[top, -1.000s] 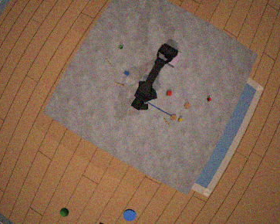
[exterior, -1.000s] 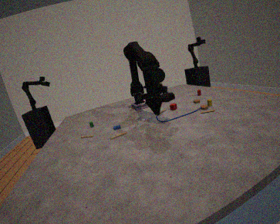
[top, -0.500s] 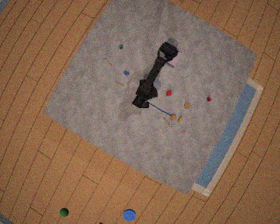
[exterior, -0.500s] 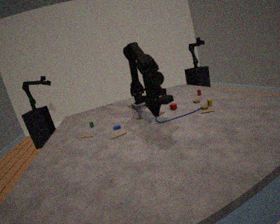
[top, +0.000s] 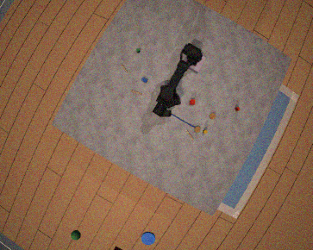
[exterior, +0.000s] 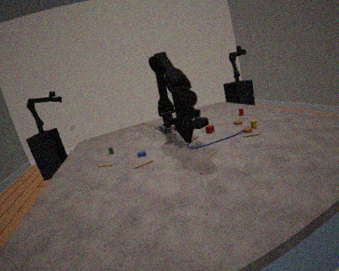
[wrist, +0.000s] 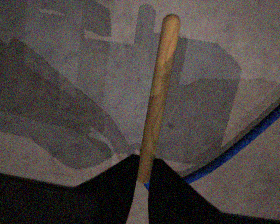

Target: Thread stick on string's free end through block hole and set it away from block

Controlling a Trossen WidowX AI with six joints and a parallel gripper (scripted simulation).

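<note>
Now: gripper tip 9 cm past the red wooden block and 15 cm to the right of it. From my gripper tip the other things lie so: round button (5 cm ahead, 26 cm to the left, 1 cm below); thin stick (1 cm behind, 1 cm to the left); blue piece (8 cm behind, 19 cm to the right, 1 cm below).
</note>
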